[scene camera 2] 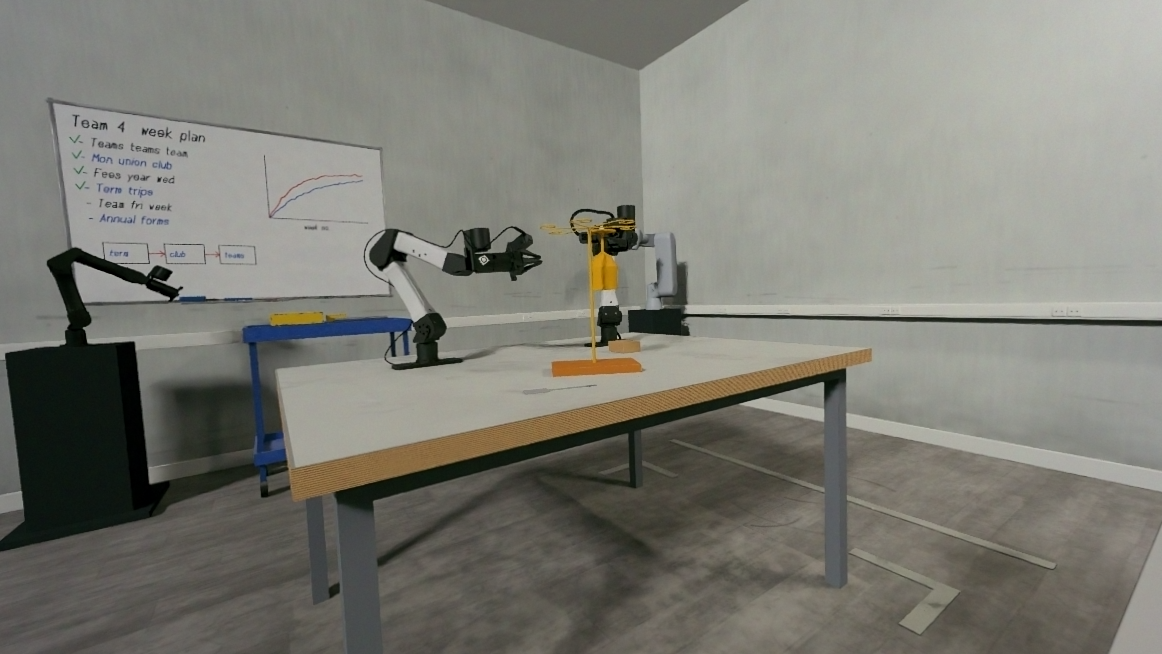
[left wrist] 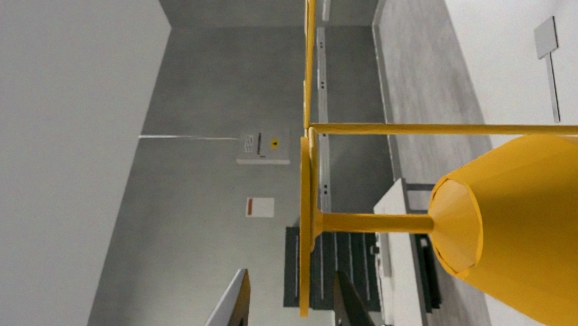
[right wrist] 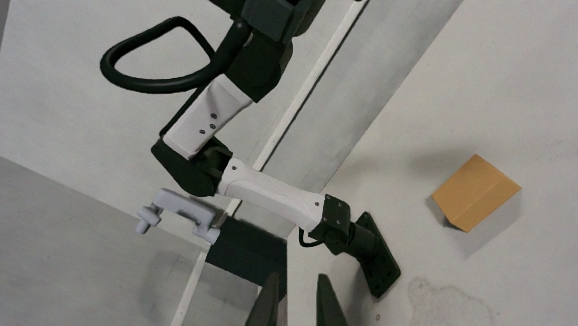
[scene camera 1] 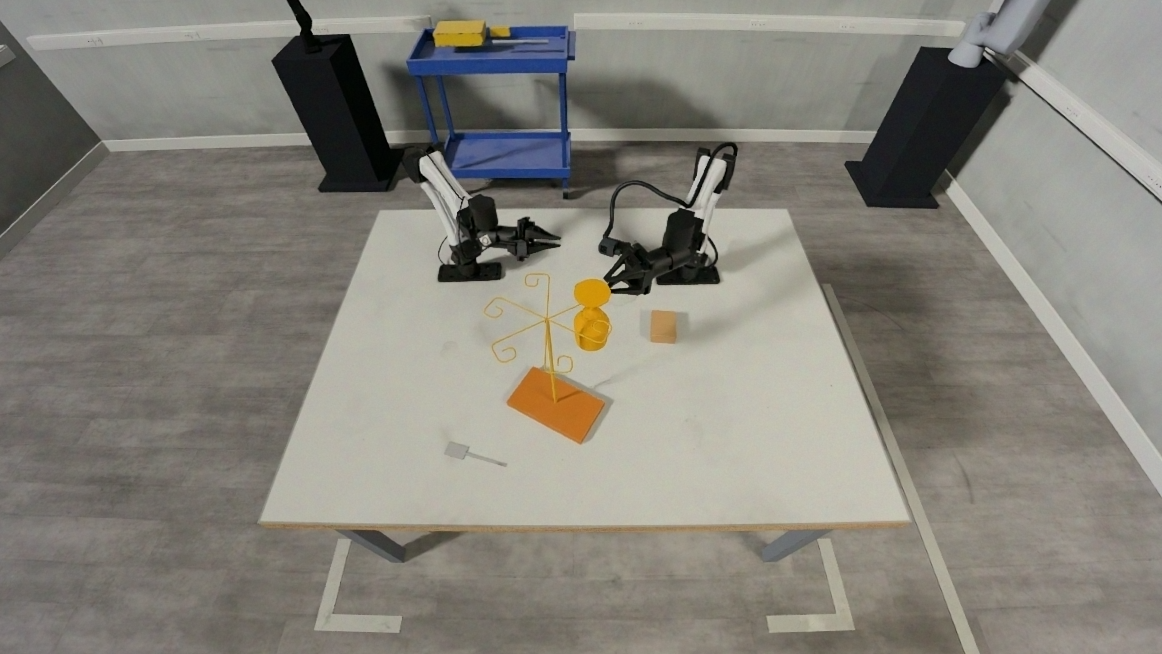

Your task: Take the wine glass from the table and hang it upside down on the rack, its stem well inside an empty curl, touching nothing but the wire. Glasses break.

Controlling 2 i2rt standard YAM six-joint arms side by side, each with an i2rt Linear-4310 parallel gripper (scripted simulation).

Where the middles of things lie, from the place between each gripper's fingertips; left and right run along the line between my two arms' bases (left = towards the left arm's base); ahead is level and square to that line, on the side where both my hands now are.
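Labels:
My left hand (scene camera 1: pixel 604 285) is 70 mm above the yellow wine glass (scene camera 1: pixel 592 293), 20 mm short of it and 30 mm to the left of it. The tan block (scene camera 1: pixel 662 323) is 360 mm below my left hand, 160 mm behind it and 180 mm to the left of it. The flat grey tool (left wrist: pixel 545 35) is well below my left hand, a good way ahead of it and far to the right of it.
From my right hand (scene camera 2: pixel 541 259), the yellow wine glass is 90 mm to the left of the hand and 210 mm ahead of it. The tan block is 290 mm below my right hand, 30 mm ahead of it and 290 mm to the left of it, while the flat grey tool is far below my right hand, far ahead of it and some way to the right of it. Going by its middle, the yellow wine glass is nearer to my left hand than to my right hand.

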